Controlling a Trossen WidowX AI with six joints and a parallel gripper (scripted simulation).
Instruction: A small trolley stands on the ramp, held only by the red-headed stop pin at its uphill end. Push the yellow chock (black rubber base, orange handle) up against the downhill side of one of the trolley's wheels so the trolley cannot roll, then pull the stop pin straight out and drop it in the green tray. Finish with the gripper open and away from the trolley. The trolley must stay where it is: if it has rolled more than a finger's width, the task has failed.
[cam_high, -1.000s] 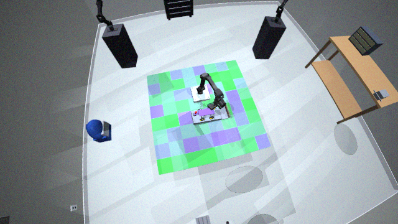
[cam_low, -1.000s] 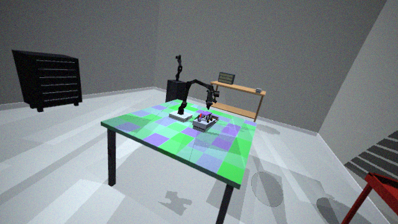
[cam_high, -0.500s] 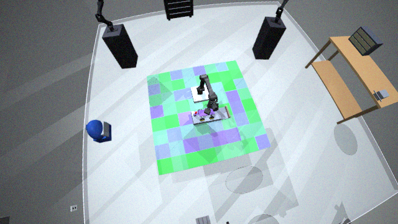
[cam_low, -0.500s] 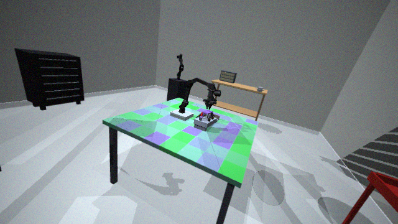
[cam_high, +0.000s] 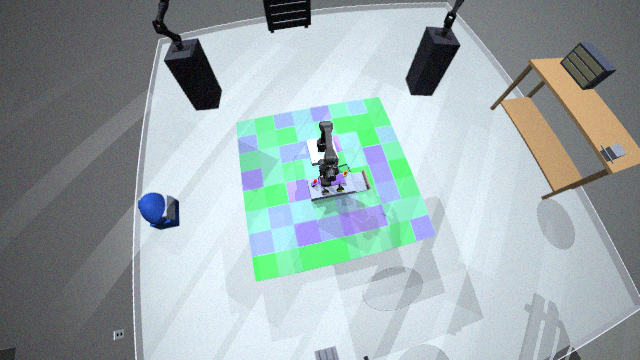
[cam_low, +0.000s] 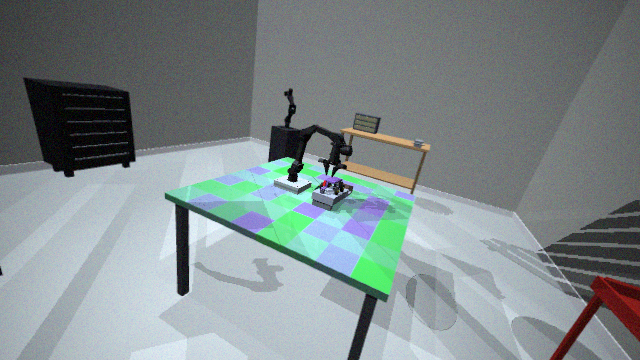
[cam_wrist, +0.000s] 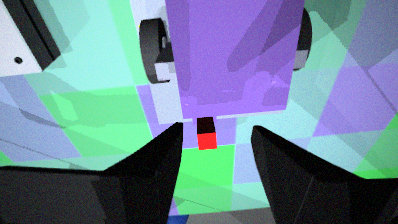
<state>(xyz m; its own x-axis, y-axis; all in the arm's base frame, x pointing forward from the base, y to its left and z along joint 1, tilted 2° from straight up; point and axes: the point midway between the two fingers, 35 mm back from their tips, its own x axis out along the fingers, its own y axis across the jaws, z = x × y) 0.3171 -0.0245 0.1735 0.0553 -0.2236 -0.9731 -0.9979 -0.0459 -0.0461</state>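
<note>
The stop pin is 6 cm below my gripper tip and 5 cm to the right of it. From my gripper tip the other things lie so: brown block 34 cm to the left, 16 cm below, 5 cm behind; purple trolley 8 cm below, 7 cm to the left; yellow chock 16 cm to the left, 11 cm below, 7 cm behind.
</note>
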